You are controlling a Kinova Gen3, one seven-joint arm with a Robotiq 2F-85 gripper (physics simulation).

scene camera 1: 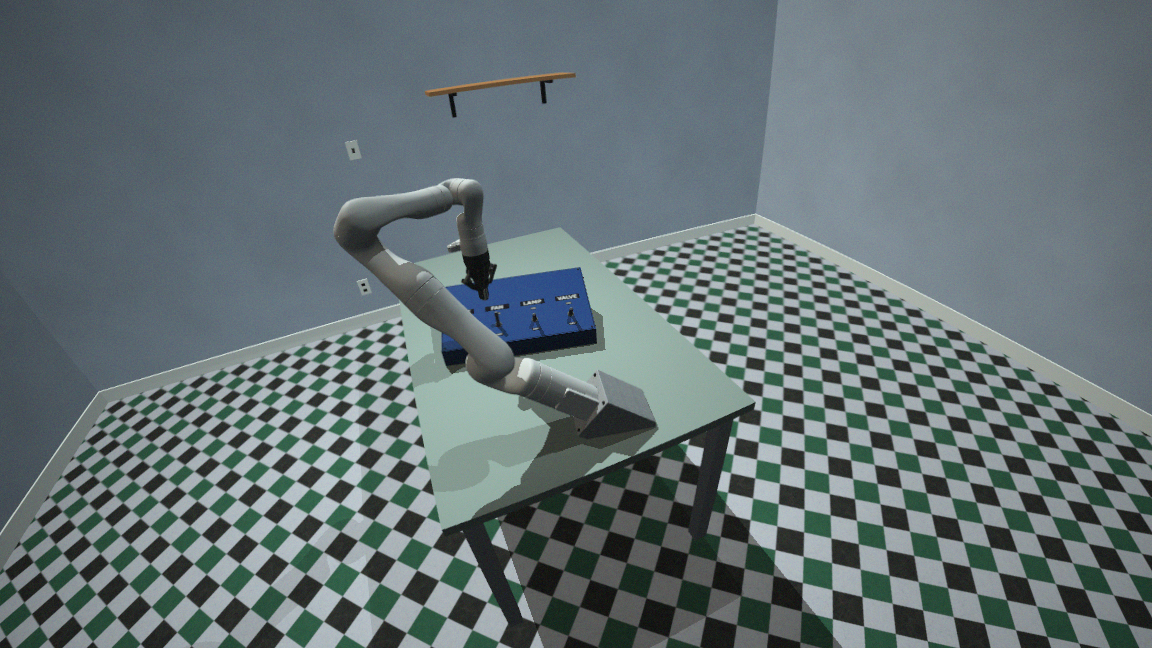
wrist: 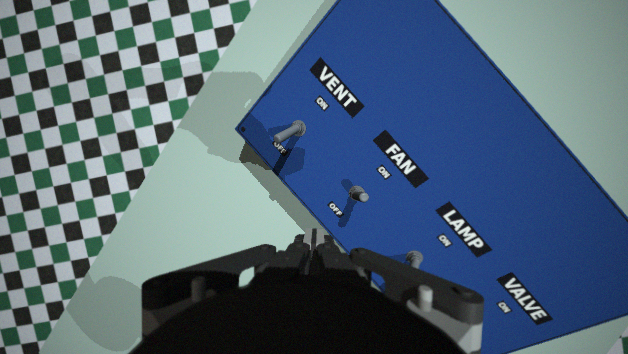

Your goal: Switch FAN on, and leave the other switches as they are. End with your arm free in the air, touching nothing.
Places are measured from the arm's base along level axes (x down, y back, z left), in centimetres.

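Pixels of known places: gripper, between the fingertips: [scene camera 1: 484, 299] [wrist: 314, 240]; arm's base, origin of its link: [scene camera 1: 587, 402].
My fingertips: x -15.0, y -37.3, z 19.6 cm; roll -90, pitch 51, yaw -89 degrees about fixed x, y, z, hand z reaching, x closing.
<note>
Ahead of a thing's pixels: the offset from my fingertips to its top centre. "spot": to the spot under its first point. Level surfaces: height alone.
A blue switch panel [scene camera 1: 539, 282] [wrist: 450, 100] lies on the table. The FAN lever {dx +8.4, dy -5.1, dz -2.7 cm} [scene camera 1: 497, 319] [wrist: 360, 194] looks tilted toward its ON label, and its OFF label is uncovered. The VENT lever {dx +9.2, dy -5.3, dz +9.4 cm} [wrist: 289, 132] leans over its OFF label. The LAMP lever {dx +9.2, dy -2.3, dz -14.4 cm} [scene camera 1: 534, 319] [wrist: 414, 259] is partly hidden by the gripper in the wrist view, and its tilt is hard to tell. The VALVE lever {spot: dx +13.5, dy -1.5, dz -26.5 cm} [scene camera 1: 571, 315] shows in the scene view, small. My gripper [scene camera 1: 484, 296] [wrist: 314, 240] is shut and empty, pointing down in the air above the panel area, apart from the FAN lever.
The pale green table {dx +21.8 cm} [scene camera 1: 676, 354] [wrist: 190, 195] carries the panel and the arm's grey wedge base [scene camera 1: 618, 407]. The arm arches over the panel's left part in the scene view. An orange wall shelf [scene camera 1: 501, 83] is on the wall behind.
</note>
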